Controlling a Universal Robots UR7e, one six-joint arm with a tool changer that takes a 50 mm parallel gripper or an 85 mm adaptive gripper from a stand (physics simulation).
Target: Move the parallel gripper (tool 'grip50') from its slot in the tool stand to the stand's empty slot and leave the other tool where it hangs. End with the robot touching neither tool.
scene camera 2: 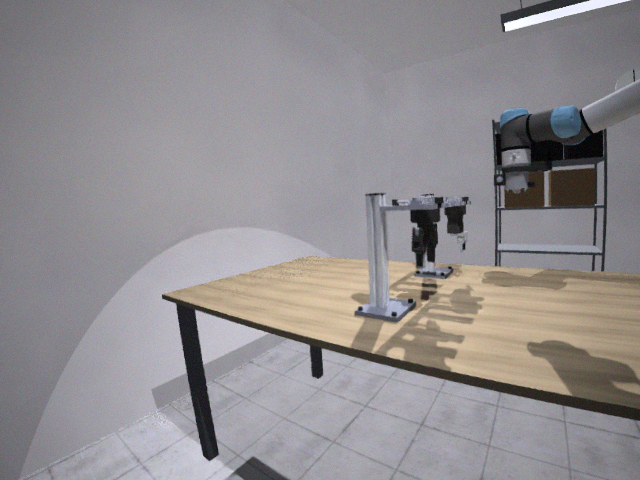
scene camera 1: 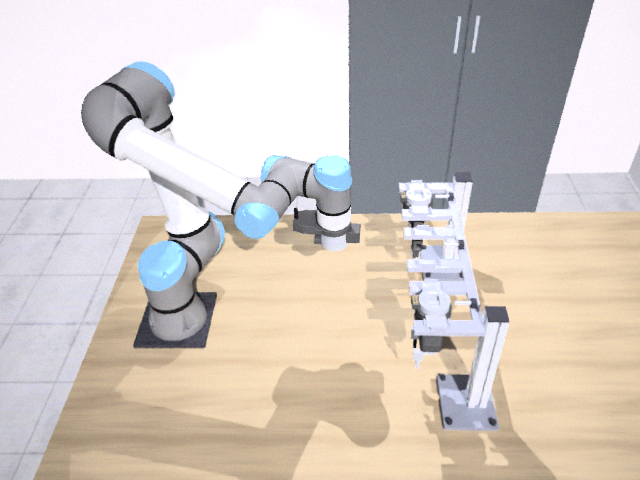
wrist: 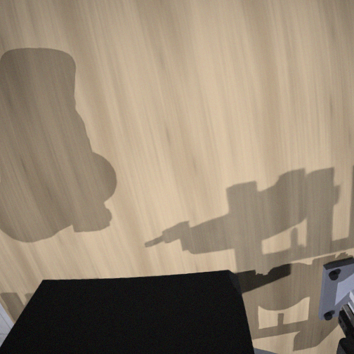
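Pixels of known places: hand, tool point: [scene camera 2: 516,189]; arm's base, link origin: [scene camera 1: 178,318].
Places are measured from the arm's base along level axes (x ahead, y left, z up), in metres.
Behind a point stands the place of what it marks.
The bare tool changer [scene camera 1: 334,242] [scene camera 2: 515,181] at the arm's end points down and carries no gripper. It is high above the table, apart from the tool stand [scene camera 1: 486,361] {x 0.764, y -0.206, z 0.164 m} [scene camera 2: 377,253] {x 0.727, y 0.285, z 0.149 m} [wrist: 327,295]. The parallel gripper [scene camera 1: 431,342] [scene camera 2: 455,221], a dark body with small light fingers, hangs in the end slot nearest scene camera 1. The adaptive gripper [scene camera 1: 416,242] [scene camera 2: 424,232], black and longer, hangs in the far end slot. The middle slot, between the arms [scene camera 1: 431,233] {x 0.652, y 0.078, z 0.270 m} [scene camera 1: 434,265] {x 0.653, y -0.039, z 0.278 m}, is empty. The hanging tools' finger openings are too small to tell.
The stand's two posts rise from base plates on the wooden table [scene camera 1: 320,320] {x 0.381, y 0.029, z -0.012 m} [scene camera 2: 289,304] {x 0.993, y 0.364, z -0.012 m} [wrist: 150,150]. A grey cabinet [scene camera 1: 403,103] is behind the table. A shelf unit [scene camera 2: 547,250] stands behind the arm. A black block [wrist: 130,315] fills the lower left of the wrist view.
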